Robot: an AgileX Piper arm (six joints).
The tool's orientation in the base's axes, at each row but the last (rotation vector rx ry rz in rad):
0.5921 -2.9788 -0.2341
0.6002 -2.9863 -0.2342
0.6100 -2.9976 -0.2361
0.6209 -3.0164 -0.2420
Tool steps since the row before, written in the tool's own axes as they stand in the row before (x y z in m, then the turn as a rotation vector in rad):
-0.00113 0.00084 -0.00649 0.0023 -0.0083 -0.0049
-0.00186 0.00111 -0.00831 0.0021 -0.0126 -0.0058
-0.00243 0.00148 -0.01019 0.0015 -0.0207 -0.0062
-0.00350 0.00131 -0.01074 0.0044 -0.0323 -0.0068
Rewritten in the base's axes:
0.00153 0.00035 0.00645 0.0016 -0.0091 0.0036
0.00224 0.00063 0.00826 0.0035 -0.0131 0.0037
0.00271 0.00092 0.01019 0.0072 -0.0203 0.0028
0.00359 0.00105 0.01074 0.0091 -0.0320 0.0015

